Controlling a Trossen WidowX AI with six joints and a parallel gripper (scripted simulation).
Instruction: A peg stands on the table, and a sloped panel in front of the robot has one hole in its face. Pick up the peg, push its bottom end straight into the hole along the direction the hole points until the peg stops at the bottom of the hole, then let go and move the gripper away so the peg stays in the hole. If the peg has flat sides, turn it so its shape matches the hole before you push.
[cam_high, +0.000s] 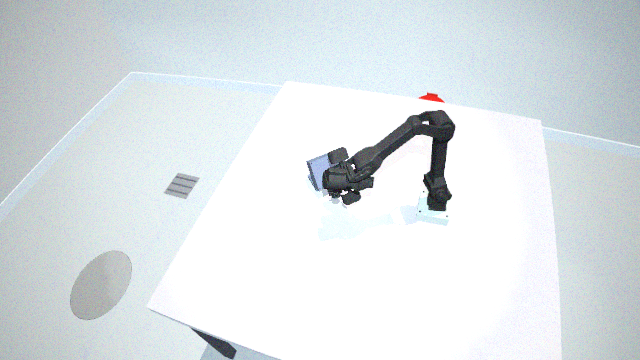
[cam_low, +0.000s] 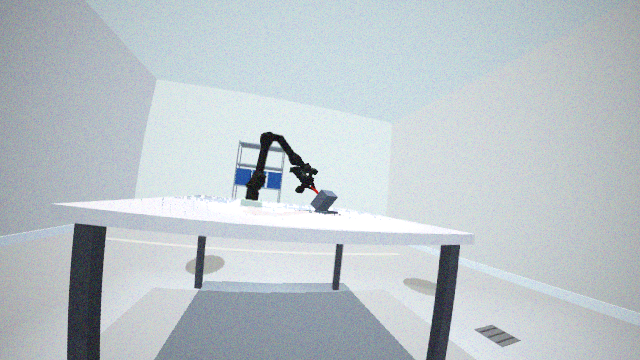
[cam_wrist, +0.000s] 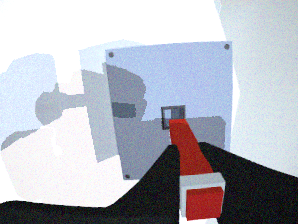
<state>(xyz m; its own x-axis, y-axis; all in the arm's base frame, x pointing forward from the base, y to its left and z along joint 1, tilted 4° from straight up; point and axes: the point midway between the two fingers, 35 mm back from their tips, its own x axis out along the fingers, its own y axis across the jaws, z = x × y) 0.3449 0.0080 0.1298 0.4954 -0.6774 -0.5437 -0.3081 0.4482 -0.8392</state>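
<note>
Right now the sloped grey-blue panel is 40 mm ahead of my gripper tip, 70 mm to the right of it and 60 mm below it. Round my gripper tip: red peg: 10 mm behind, 10 mm to the left, 10 mm above.
</note>
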